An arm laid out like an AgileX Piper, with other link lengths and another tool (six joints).
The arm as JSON. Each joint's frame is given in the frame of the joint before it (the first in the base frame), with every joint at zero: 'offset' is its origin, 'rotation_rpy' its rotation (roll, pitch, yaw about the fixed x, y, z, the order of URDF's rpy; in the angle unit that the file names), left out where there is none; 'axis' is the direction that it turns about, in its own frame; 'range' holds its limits. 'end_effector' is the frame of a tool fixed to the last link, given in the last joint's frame.
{
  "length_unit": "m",
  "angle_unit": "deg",
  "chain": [
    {
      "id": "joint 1",
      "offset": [
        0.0,
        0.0,
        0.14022
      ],
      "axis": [
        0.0,
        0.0,
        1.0
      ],
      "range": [
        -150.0,
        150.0
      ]
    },
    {
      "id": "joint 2",
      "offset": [
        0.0,
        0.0,
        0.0
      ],
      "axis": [
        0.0,
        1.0,
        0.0
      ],
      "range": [
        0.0,
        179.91
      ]
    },
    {
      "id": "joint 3",
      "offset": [
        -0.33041,
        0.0,
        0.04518
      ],
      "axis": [
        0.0,
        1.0,
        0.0
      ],
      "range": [
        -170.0,
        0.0
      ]
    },
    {
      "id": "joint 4",
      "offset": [
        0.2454,
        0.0,
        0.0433
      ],
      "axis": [
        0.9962,
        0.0,
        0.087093
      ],
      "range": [
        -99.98,
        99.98
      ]
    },
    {
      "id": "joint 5",
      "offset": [
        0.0,
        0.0,
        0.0
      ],
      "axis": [
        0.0,
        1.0,
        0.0
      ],
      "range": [
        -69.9,
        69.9
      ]
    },
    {
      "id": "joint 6",
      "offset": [
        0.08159,
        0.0,
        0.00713
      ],
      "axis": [
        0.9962,
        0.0,
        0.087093
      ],
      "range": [
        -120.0,
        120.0
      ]
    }
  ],
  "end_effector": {
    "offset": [
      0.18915,
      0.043,
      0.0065
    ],
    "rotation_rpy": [
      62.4,
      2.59,
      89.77
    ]
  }
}
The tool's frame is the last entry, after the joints.
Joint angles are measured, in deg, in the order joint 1, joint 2, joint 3, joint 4, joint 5, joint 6. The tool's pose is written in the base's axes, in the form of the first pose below.
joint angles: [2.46 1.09 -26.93 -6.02 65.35 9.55]
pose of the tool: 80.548, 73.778, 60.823, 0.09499, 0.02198, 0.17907
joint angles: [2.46 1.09 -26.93 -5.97 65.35 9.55]
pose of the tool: 80.568, 73.785, 60.872, 0.09497, 0.02219, 0.17908
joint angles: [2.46 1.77 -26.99 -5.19 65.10 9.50]
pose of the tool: 81.070, 74.221, 61.407, 0.09582, 0.02568, 0.17955
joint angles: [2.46 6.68 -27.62 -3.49 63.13 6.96]
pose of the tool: 80.994, 78.265, 60.991, 0.10338, 0.03344, 0.18216
